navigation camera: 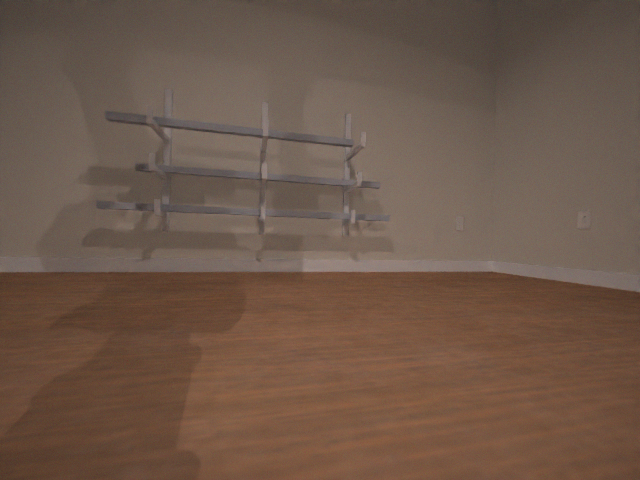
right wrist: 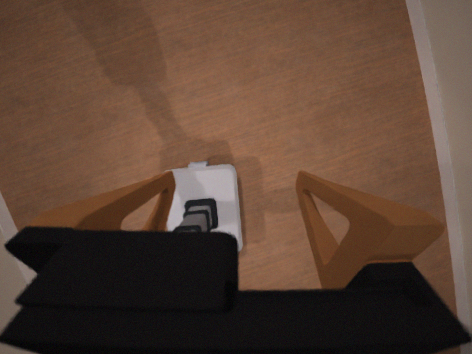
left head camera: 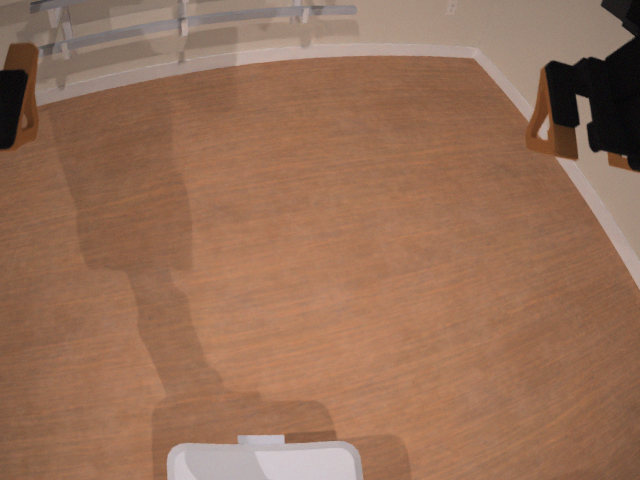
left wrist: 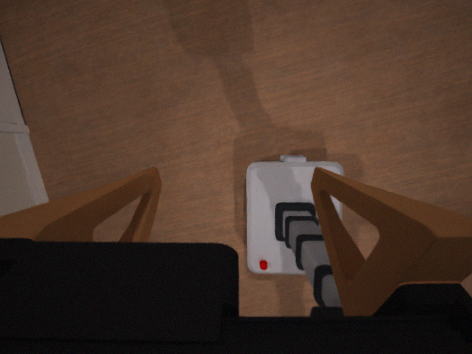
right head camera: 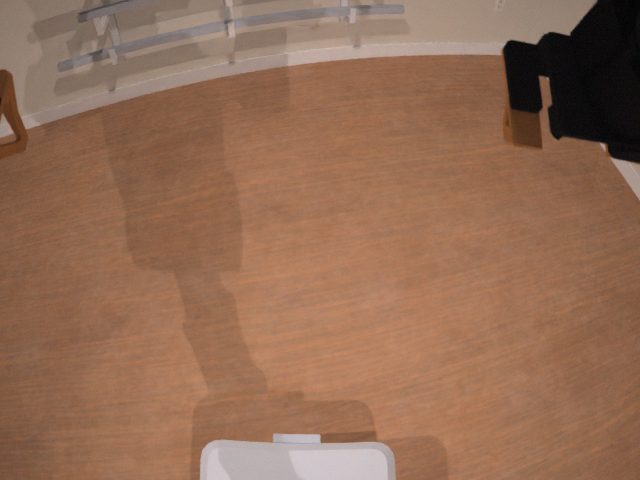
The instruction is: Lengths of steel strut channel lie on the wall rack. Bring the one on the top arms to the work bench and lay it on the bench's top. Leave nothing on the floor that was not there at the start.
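Places are measured from the left arm's base along level axes (x up, y right, z ahead), in metres.
Where they show: left gripper, fingertip midpoint: (left wrist: pixel 236 175); right gripper, fingertip midpoint: (right wrist: pixel 235 177) (left head camera: pixel 570 150) (right head camera: pixel 559 140).
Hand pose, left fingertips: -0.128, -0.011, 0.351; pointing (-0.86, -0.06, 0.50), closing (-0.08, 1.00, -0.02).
After its pixels a point has its place, as x, y, z.
The wall rack (navigation camera: pixel 264 114) {-0.317, -0.158, 2.255} stands ahead in the navigation view, left of the room corner. Its top arms bear a grey strut (navigation camera: pixel 217 127) {-0.528, -0.378, 1.977}, reaching past the left post. A middle strut (navigation camera: pixel 217 173) {-0.772, -0.415, 2.097} and a bottom strut (navigation camera: pixel 217 210) {-1.008, -0.403, 2.083} (left head camera: pixel 232 18) {-1.010, 0.106, 2.197} (right head camera: pixel 289 19) {-1.016, 0.156, 2.207} lie below it. The top strut does not show in the head views. My left gripper (left wrist: pixel 236 175) {-0.128, -0.011, 0.351} is open and empty; part of it shows at the left edge of both head views. My right gripper (right wrist: pixel 235 177) {-0.132, 0.463, 0.346} (left head camera: pixel 593 156) {-0.132, 0.463, 0.346} (right head camera: pixel 571 144) {-0.132, 0.463, 0.346} is open and empty. Both are away from the rack. The work bench cannot be made out.
My white base (left head camera: pixel 268 462) {-1.150, 0.238, 0.265} (right head camera: pixel 299 462) {-1.150, 0.233, 0.262} (left wrist: pixel 261 225) {-1.150, 0.045, -0.025} (right wrist: pixel 227 200) {-1.150, 0.409, 0.080} is below the arms. A side wall with white baseboard (left head camera: pixel 599 198) {-1.318, 2.042, 1.349} runs along the right. A pale structure (left wrist: pixel 17 165) {-1.285, -1.584, 0.322} stands at the left wrist view's left edge; I cannot tell what it is.
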